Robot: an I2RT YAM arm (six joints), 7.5 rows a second.
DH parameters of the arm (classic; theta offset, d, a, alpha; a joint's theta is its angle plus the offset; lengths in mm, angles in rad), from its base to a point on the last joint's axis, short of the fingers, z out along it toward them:
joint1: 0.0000 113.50 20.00 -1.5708
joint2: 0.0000 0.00 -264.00 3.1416
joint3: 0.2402 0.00 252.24 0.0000
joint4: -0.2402 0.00 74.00 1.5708
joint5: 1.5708 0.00 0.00 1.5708
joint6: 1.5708 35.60 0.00 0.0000
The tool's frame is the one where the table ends.
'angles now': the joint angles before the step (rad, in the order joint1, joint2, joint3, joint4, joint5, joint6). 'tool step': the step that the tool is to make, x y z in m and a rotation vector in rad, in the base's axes. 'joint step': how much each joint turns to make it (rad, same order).
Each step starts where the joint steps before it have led.
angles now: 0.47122 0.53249 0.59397 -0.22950 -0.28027 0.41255
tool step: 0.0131 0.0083 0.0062 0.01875 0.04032 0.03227
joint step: 0.00129 0.08932 0.04125 0.02960 -0.03667 0.03036
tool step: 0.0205 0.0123 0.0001 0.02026 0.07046 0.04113
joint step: -0.00049 0.12443 0.03784 0.04748 -0.05099 0.04301
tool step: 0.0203 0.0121 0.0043 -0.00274 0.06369 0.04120
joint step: 0.00010 0.12423 0.07157 0.00106 -0.04640 0.01672
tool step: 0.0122 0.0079 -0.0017 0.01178 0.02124 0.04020
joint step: 0.00033 0.06884 0.02060 0.03854 -0.04391 0.00911
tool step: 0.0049 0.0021 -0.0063 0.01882 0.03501 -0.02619
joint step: 0.00076 0.02214 -0.01455 0.03294 0.01653 0.04333
